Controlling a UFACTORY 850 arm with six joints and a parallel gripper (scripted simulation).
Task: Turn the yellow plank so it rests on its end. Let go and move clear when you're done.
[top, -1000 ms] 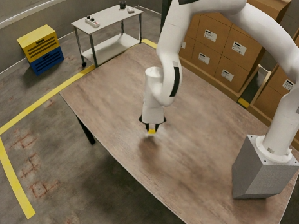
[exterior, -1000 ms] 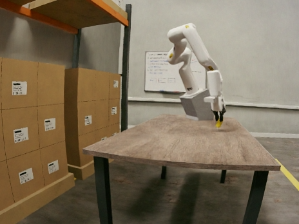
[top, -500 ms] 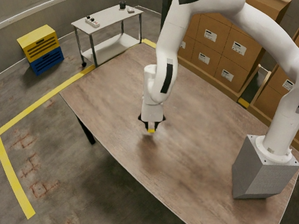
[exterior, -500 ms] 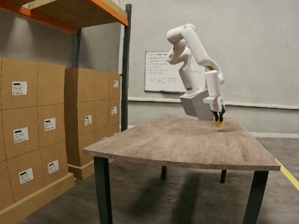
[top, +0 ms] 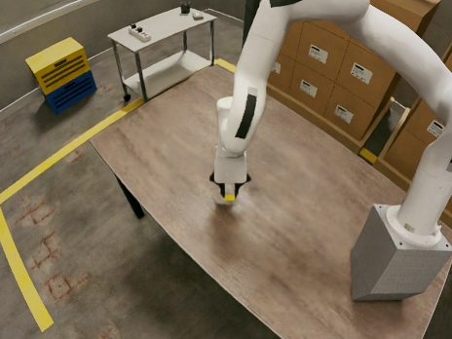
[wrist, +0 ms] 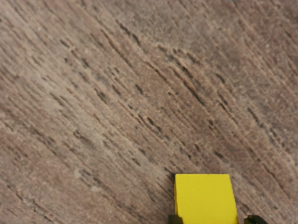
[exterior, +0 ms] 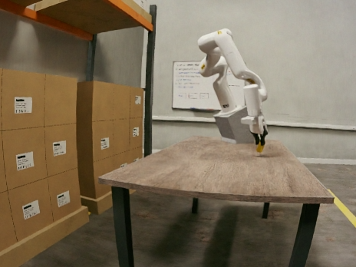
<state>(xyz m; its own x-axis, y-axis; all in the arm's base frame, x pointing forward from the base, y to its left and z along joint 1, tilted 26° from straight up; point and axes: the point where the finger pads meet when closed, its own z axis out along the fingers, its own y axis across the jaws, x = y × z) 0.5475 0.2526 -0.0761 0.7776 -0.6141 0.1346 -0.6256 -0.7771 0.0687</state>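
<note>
My gripper is now 30 mm above the yellow plank, 10 mm to the right of it and 10 mm past it.
</note>
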